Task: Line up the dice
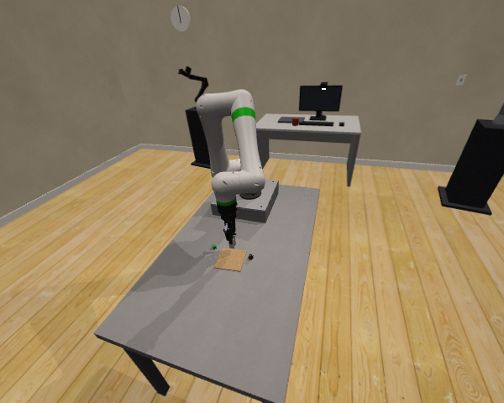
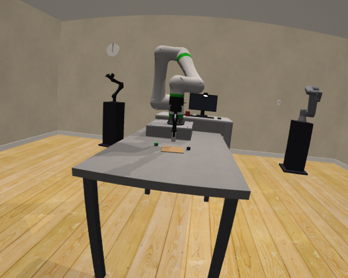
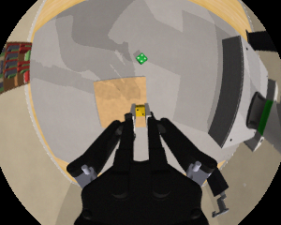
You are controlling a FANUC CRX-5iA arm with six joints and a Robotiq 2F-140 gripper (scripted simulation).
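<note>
The tan mat is 50 mm ahead of my hand, 10 mm to the left of it and 70 mm below it. Also, from my hand: green die (20 mm ahead, 110 mm to the right, 70 mm below); black die (110 mm to the left, 70 mm below); yellow die (20 mm below).
</note>
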